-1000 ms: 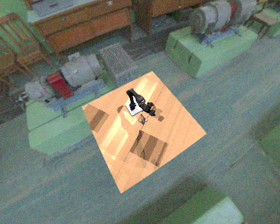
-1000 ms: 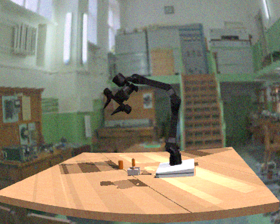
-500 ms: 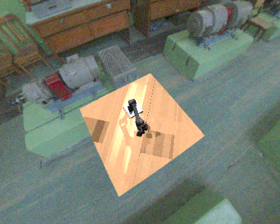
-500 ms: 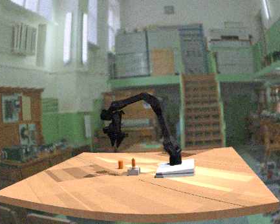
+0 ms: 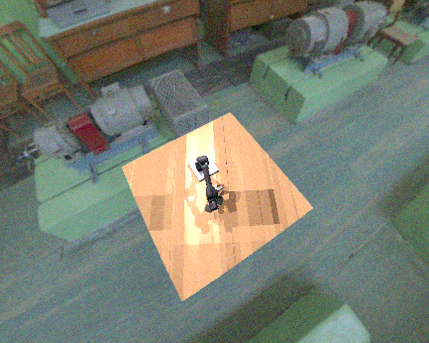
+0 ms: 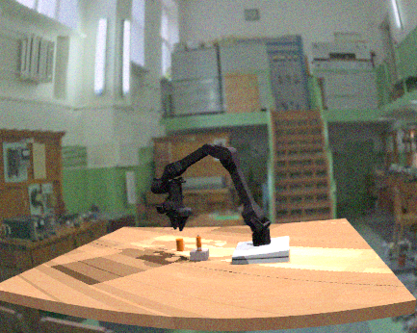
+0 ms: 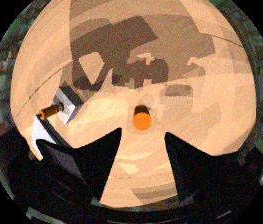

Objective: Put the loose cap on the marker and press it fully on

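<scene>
Right now my gripper tip is 60 mm above the orange cap. Round my gripper tip: holder block: 120 mm behind, 130 mm to the left, 70 mm below.
</scene>
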